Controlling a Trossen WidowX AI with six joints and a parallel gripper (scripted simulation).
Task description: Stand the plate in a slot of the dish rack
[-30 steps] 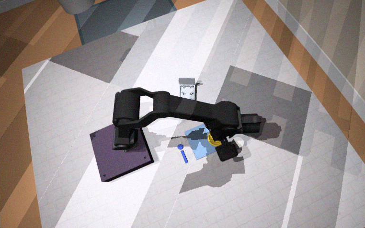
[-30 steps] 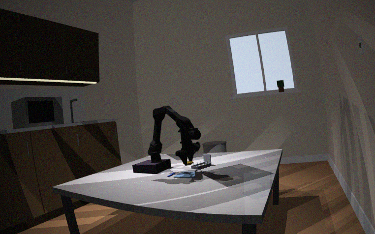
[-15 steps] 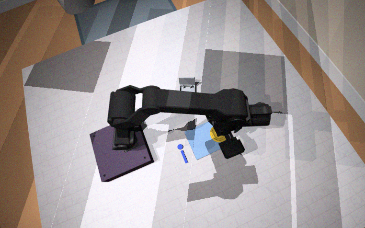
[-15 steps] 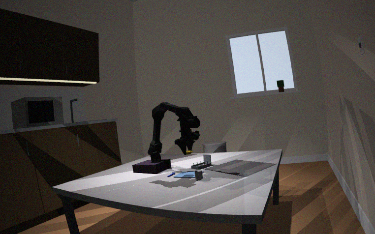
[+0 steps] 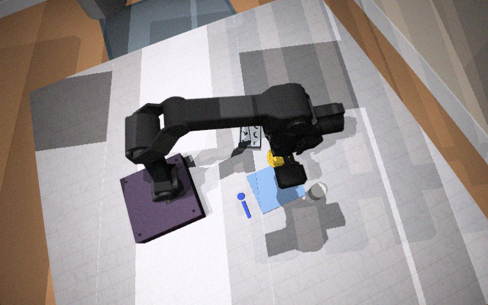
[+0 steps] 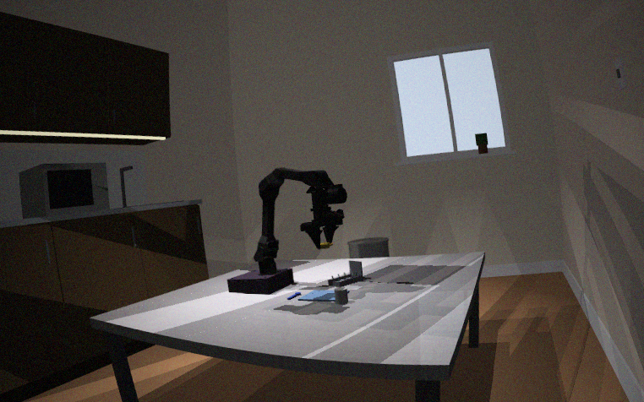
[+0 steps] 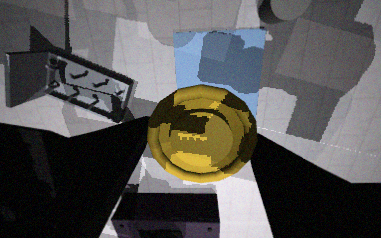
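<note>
Now: the grey dish rack 180 mm to the left of my gripper tip and 160 mm below it. The rest, counted from my gripper tip: light blue mat (180 mm below, 30 mm to the right, 10 mm behind); white cup (160 mm below, 110 mm to the right, 90 mm ahead); yellow plate (10 mm above).
</note>
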